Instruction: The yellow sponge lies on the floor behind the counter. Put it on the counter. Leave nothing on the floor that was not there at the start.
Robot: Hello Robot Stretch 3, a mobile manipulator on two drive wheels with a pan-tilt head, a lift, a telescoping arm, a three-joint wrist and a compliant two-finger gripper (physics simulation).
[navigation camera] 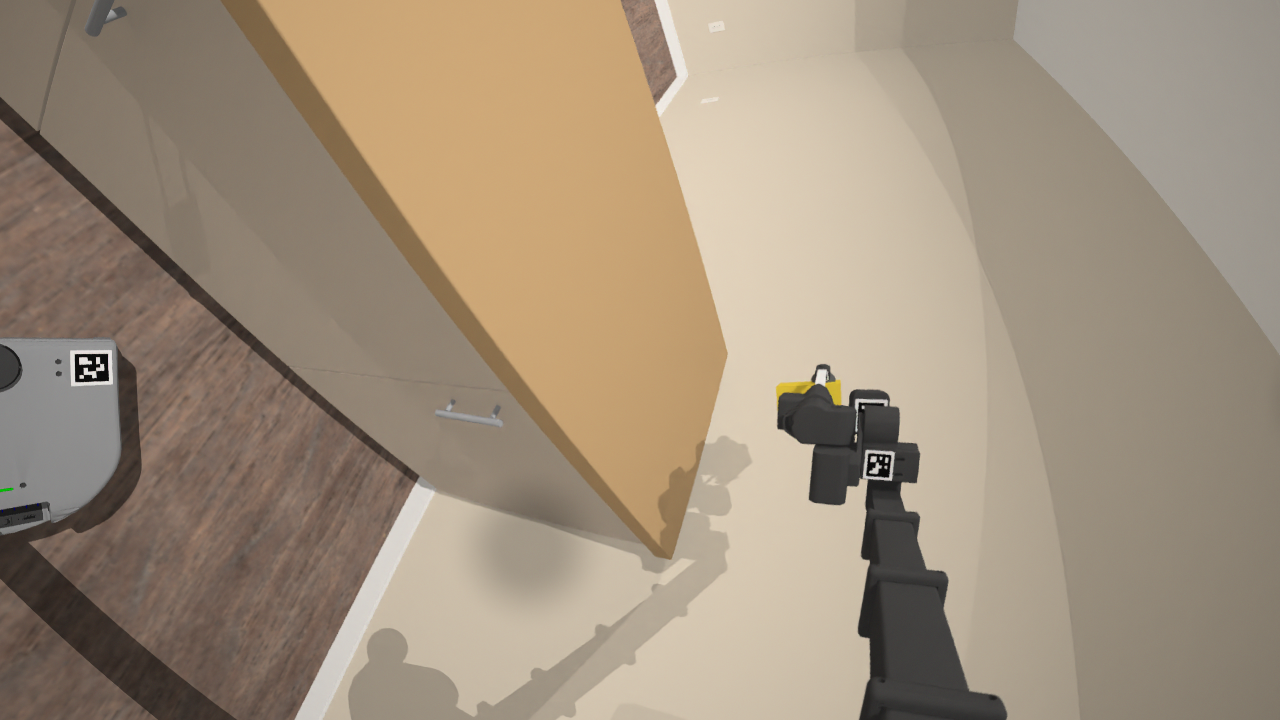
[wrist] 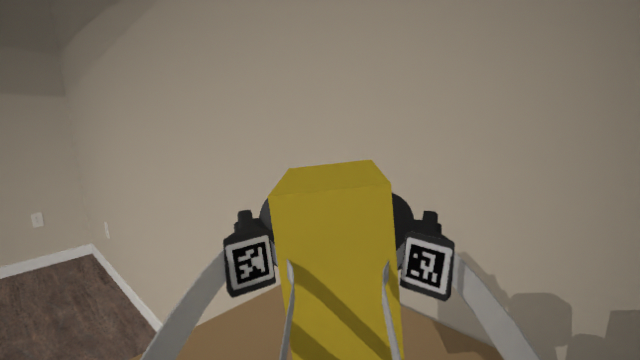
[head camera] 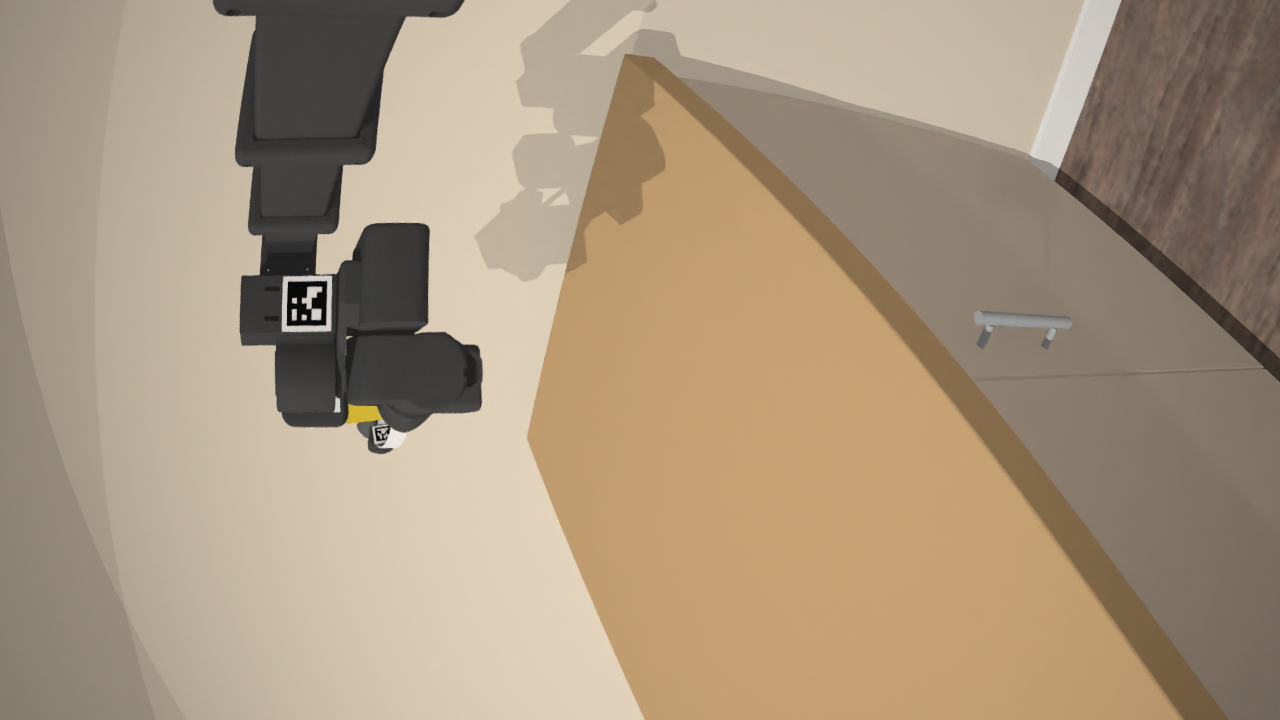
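Places are measured from the robot's base along level axes (x back, y right, z up), in millimetres.
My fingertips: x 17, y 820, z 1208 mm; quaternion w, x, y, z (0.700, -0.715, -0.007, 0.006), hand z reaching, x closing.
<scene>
Ahead of a thing's pixels: the offset from my fingertips to its top centre. "pt": to the spot under its first point. Level surfaces: height alone.
The yellow sponge {dx +2, dy -30, dz +35 mm} [head camera: 362, 413] [navigation camera: 792, 392] [wrist: 334, 220] is held between both fingertips of my gripper [head camera: 381, 435] [navigation camera: 822, 379] [wrist: 336, 218], which is shut on it. In the head and navigation views, the wrist hides most of the sponge. The counter {dz -297 mm} [head camera: 760, 447] [navigation camera: 537, 223] [wrist: 230, 332] has a tan top. In the head view, gripper and sponge appear to the left of its edge, against the beige wall; in the navigation view, to the right of it. In the wrist view, part of the top shows behind the sponge. The floor behind the counter is hidden.
The beige wall [head camera: 205, 537] [navigation camera: 850, 223] [wrist: 340, 100] runs along the counter's far side. A bar handle {pt dx +40, dy -312, dz -456 mm} [head camera: 1023, 320] [navigation camera: 469, 418] sticks out from the counter's front. My base [navigation camera: 62, 429] stands on the dark wood floor {dz -1208 mm} [navigation camera: 223, 537]. Arm shadows fall on the wall and counter corner.
</scene>
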